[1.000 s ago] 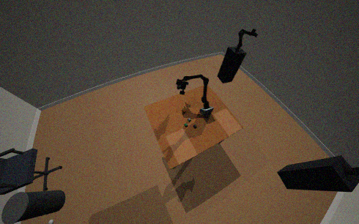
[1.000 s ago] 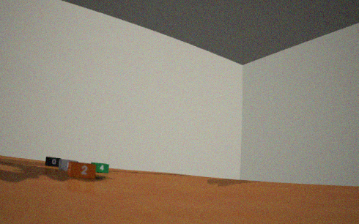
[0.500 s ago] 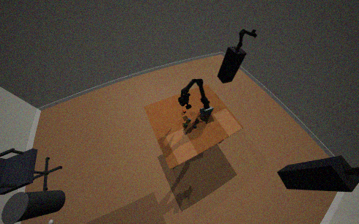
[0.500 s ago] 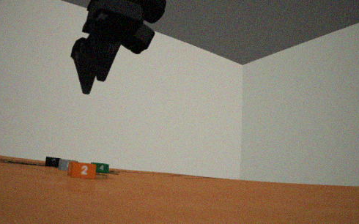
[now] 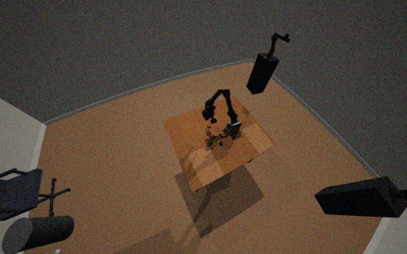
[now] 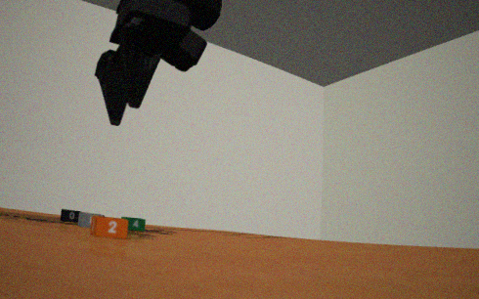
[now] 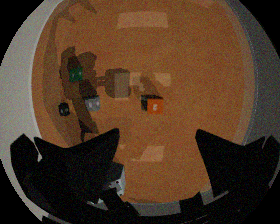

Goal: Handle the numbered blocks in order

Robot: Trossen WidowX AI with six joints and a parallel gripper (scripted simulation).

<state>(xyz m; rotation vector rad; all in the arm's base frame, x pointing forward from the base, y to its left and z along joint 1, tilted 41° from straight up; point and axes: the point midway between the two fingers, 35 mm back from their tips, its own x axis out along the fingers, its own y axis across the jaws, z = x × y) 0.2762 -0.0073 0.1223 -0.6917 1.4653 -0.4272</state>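
My gripper tip is now 50 mm past the black block, 250 mm to the right of it and 120 mm above it. Also, from my gripper tip: orange block (120 mm below); green block (50 mm ahead, 200 mm to the left, 120 mm below); grey block (20 mm behind, 140 mm to the left, 120 mm below).
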